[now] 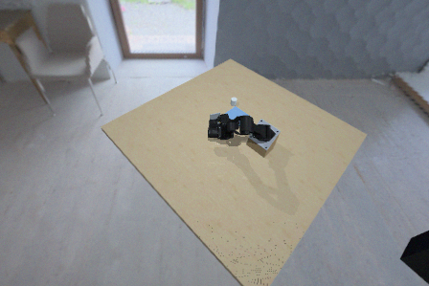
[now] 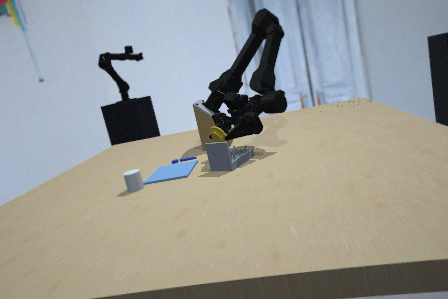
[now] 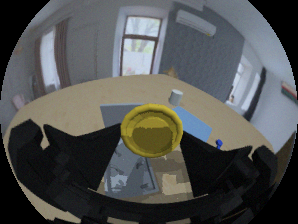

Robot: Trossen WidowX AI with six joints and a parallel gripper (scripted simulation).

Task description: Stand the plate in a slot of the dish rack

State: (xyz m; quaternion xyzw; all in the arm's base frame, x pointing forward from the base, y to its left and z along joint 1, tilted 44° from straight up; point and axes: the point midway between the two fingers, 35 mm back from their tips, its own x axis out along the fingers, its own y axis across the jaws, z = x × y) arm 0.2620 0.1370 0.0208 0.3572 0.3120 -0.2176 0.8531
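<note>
Now: gripper tip 50 mm above the grey dish rack, 30 mm to the right of it and 10 mm short of it. Also, from my gripper tip: blue utensil (170 mm to the right, 100 mm behind, 70 mm below); white cup (220 mm to the right, 130 mm ahead, 50 mm below); yellow plate (10 mm behind).
</note>
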